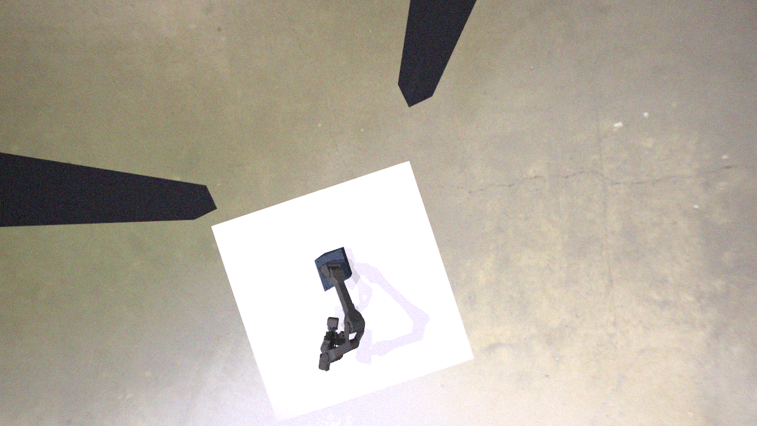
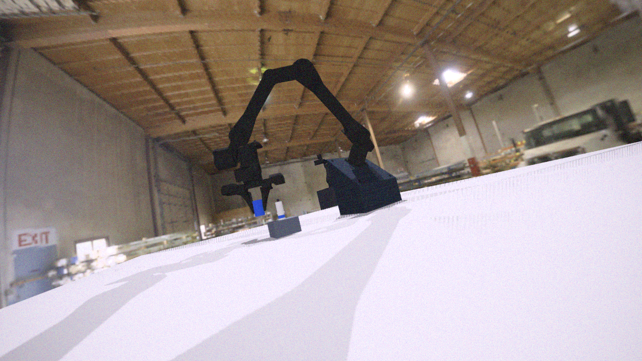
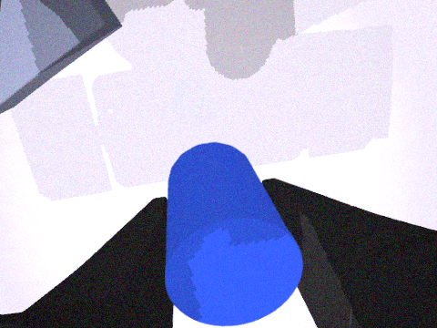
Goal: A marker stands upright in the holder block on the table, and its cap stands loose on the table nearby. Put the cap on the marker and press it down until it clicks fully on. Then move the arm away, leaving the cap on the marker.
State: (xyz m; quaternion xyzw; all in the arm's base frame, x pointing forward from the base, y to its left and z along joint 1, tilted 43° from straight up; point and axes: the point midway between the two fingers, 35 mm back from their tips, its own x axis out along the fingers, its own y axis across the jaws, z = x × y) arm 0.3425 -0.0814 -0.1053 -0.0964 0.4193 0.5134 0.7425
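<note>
Now: the grey holder block 20 mm behind my gripper tip, 100 mm to the left of it and 50 mm below it. Also, from my gripper tip: blue cap (10 mm above).
</note>
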